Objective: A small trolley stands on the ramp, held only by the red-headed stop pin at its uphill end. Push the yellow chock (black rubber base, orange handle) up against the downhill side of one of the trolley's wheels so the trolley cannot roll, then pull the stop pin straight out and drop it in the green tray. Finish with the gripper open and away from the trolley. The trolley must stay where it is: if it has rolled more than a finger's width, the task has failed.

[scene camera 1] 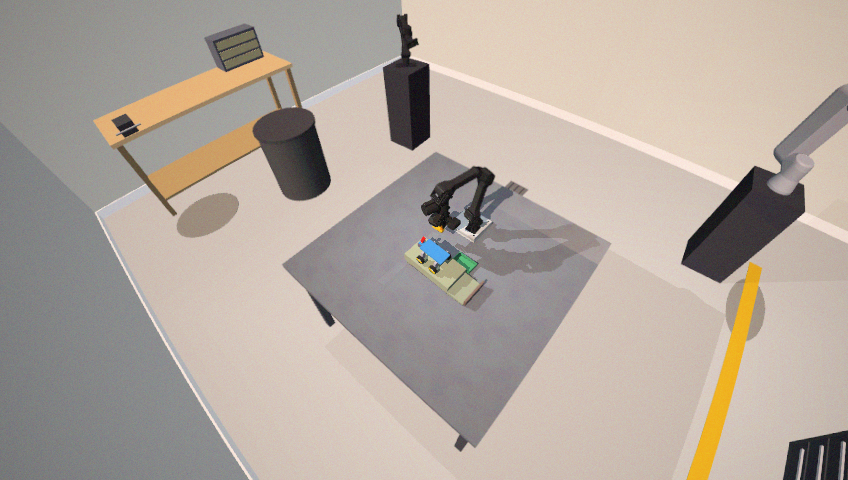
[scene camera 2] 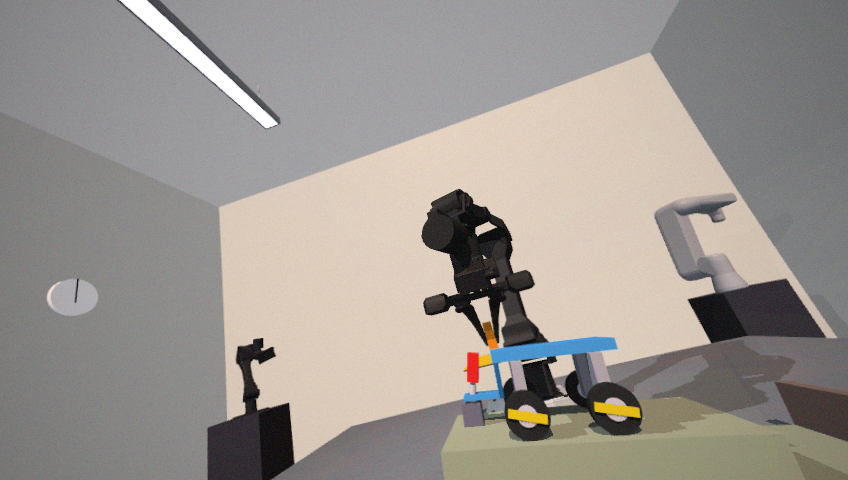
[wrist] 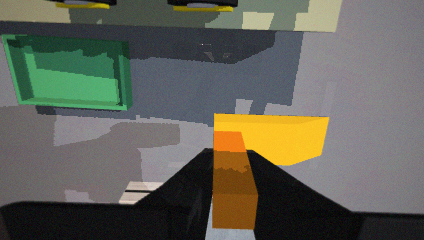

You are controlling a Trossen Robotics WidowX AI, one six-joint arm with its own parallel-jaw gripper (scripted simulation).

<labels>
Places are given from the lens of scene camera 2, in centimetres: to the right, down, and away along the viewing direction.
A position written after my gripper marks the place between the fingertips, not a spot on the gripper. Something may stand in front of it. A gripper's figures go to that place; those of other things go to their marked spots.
my gripper (scene camera 2: 493,344): 11, 17, 53
trolley (scene camera 2: 527,416): 10, 18, 32
</labels>
